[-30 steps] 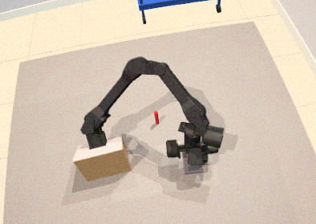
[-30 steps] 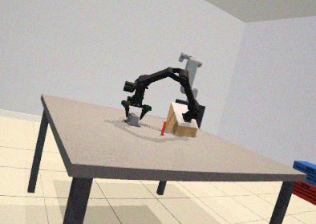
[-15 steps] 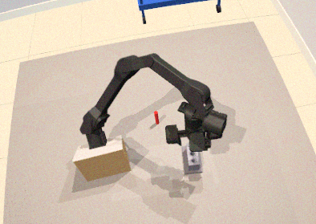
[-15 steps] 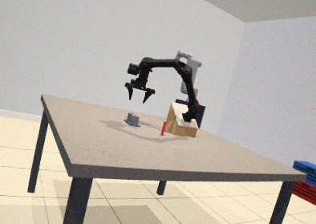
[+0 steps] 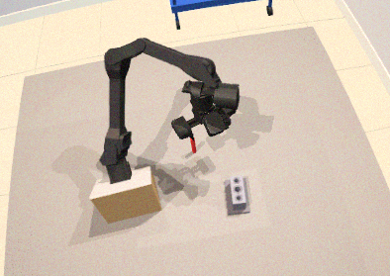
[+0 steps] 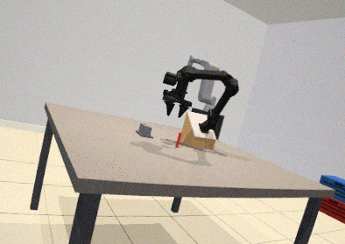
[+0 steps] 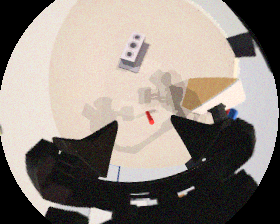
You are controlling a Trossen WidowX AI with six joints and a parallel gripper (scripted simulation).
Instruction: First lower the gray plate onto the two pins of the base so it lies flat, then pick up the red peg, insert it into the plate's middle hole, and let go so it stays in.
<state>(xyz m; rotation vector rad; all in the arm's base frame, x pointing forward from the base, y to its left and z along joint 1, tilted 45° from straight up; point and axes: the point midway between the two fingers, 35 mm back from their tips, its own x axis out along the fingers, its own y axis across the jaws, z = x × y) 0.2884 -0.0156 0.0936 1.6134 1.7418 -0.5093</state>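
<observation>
The red peg lies 110 mm below my gripper tip, 40 mm to the left of it and 40 mm behind it. Round my gripper tip: gray plate 170 mm to the right, 110 mm below, 50 mm ahead.
</observation>
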